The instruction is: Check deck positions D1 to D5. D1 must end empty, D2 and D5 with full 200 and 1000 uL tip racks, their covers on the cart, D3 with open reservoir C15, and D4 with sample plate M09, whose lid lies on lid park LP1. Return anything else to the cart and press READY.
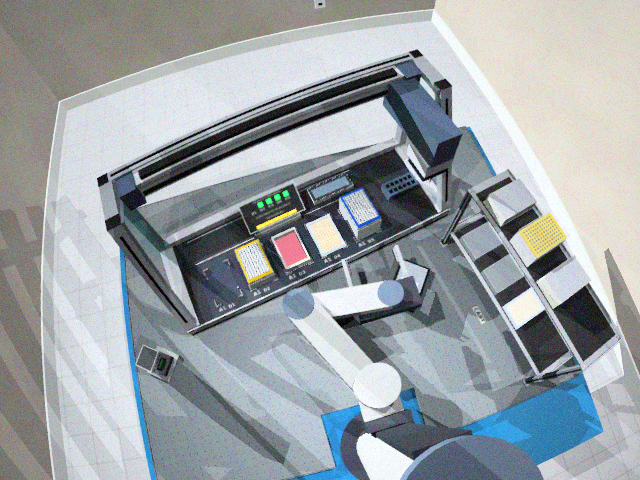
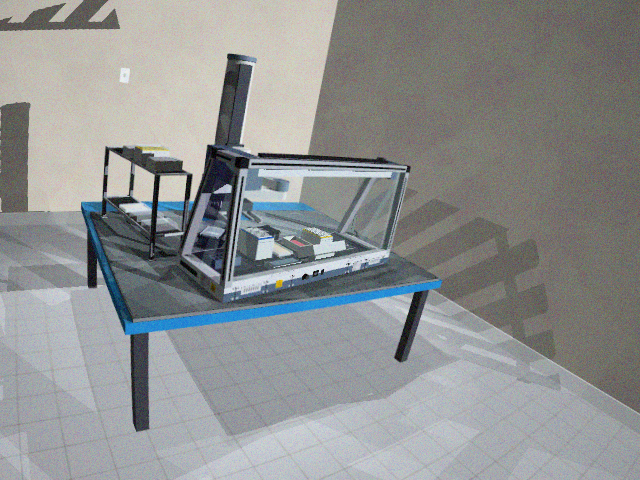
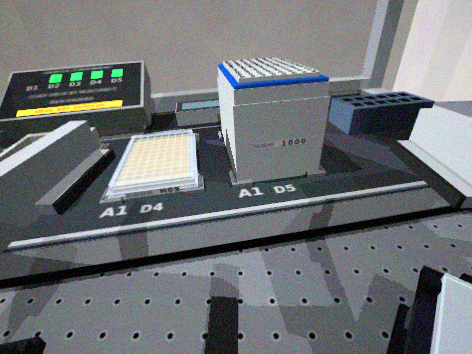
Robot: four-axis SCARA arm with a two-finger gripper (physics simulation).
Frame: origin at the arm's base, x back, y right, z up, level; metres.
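Seen in the pictures: gripper, fingertip midpoint: (image 1: 369,253) (image 2: 245,221) (image 3: 248,133).
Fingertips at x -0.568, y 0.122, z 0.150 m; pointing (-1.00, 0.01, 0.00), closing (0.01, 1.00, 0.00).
A point is followed by its place in that frame.
My gripper (image 1: 370,255) @(z 0.151, x -0.568, y 0.122 m) (image 3: 248,133) @(z 0.151, x -0.568, y 0.122 m) is open and empty, in front of D4 and D5. D1 shows bare corner marks. A yellow-rimmed tip rack (image 1: 254,260) (image 2: 316,236) stands on D2. Open reservoir C15 (image 1: 291,249) @(z 0.074, x -0.678, y -0.101 m) with red liquid is on D3. Plate M09 (image 1: 324,233) @(z 0.071, x -0.704, y 0.016 m) (image 3: 155,157) @(z 0.074, x -0.690, y 0.019 m) lies on D4. A blue-rimmed 1000 tip rack (image 1: 360,209) @(z 0.157, x -0.714, y 0.138 m) (image 3: 275,135) @(z 0.109, x -0.659, y 0.148 m) stands on D5. A pale flat piece (image 1: 415,273) @(z 0.071, x -0.489, y 0.257 m) (image 3: 457,320) @(z 0.071, x -0.517, y 0.222 m) lies on a dark stand, partly hidden by the arm; its label is unreadable. A small box with a green button (image 1: 163,363) @(z 0.094, x -0.405, y -0.584 m) stands at left.
The cart (image 1: 457,218) @(z 0.212, x -0.577, y 0.406 m) (image 2: 155,217) @(z 0.194, x -0.621, y 0.548 m) at right holds pale boxes, a yellow rack (image 1: 542,235) @(z 0.433, x -0.381, y 0.512 m), grey covers and a plate (image 1: 523,307) @(z 0.130, x -0.259, y 0.543 m). The display (image 1: 272,209) @(z 0.126, x -0.809, y -0.128 m) (image 3: 75,92) @(z 0.124, x -0.806, y -0.124 m) shows green at D2 to D5. A blue tube rack (image 1: 399,184) @(z 0.096, x -0.801, y 0.311 m) (image 3: 380,112) @(z 0.088, x -0.771, y 0.301 m) stands behind D5.
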